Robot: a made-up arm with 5 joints.
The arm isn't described. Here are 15 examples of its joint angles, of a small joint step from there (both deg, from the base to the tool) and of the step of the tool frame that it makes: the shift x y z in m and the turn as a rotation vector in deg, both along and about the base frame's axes.
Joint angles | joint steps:
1: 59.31 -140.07 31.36 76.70 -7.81 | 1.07 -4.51 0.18 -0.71 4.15
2: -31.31 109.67 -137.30 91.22 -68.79 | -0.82 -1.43 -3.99 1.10 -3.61
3: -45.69 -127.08 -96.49 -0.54 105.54 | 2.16 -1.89 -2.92 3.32 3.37
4: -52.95 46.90 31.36 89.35 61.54 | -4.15 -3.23 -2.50 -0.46 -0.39
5: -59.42 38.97 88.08 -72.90 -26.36 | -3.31 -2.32 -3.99 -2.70 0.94
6: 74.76 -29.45 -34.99 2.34 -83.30 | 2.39 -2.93 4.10 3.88 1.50
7: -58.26 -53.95 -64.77 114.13 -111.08 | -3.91 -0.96 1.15 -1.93 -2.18
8: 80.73 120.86 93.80 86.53 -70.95 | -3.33 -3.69 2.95 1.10 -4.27
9: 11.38 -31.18 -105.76 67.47 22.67 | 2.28 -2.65 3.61 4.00 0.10
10: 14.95 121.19 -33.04 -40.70 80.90 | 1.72 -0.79 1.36 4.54 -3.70
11: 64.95 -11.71 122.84 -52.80 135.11 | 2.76 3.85 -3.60 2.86 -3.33
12: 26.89 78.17 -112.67 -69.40 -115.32 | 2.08 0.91 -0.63 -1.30 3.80
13: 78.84 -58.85 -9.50 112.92 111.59 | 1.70 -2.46 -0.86 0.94 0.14
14: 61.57 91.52 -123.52 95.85 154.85 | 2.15 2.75 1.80 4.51 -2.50
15: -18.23 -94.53 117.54 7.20 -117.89 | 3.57 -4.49 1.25 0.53 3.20
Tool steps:
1: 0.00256 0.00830 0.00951 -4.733 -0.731 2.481
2: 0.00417 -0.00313 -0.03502 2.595 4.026 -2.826
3: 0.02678 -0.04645 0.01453 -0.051 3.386 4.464
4: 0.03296 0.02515 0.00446 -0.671 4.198 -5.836
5: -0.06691 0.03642 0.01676 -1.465 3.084 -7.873
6: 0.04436 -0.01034 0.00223 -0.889 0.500 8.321
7: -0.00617 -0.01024 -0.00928 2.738 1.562 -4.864
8: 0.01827 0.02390 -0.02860 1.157 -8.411 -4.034
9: -0.00654 0.00710 -0.00343 -3.336 -2.070 7.427
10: 0.00309 0.00484 0.00549 0.774 3.920 -1.248
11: 0.00899 -0.00028 -0.01424 -0.693 5.325 -3.483
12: 0.01522 -0.01307 0.00715 4.482 1.592 2.016
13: 0.01343 0.00093 -0.00891 0.644 -1.699 1.493
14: 0.01230 -0.00228 0.00677 2.781 1.265 -3.086
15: 0.03648 0.02855 0.01050 -2.971 5.376 2.386
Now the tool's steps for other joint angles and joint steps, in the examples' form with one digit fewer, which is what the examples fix.
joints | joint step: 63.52 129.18 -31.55 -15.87 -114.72 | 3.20 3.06 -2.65 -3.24 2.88
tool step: 0.0414 -0.0200 0.0050 1.88 0.02 5.02
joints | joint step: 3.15 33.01 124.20 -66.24 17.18 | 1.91 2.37 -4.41 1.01 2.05
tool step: -0.0006 -0.0102 -0.0297 0.11 1.91 -1.12
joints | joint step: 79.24 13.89 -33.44 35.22 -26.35 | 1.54 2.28 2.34 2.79 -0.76
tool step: 0.0048 -0.0074 0.0130 2.34 4.54 2.92
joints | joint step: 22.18 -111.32 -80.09 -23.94 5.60 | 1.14 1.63 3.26 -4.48 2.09
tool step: -0.0316 0.0155 0.0091 0.27 3.59 -4.94
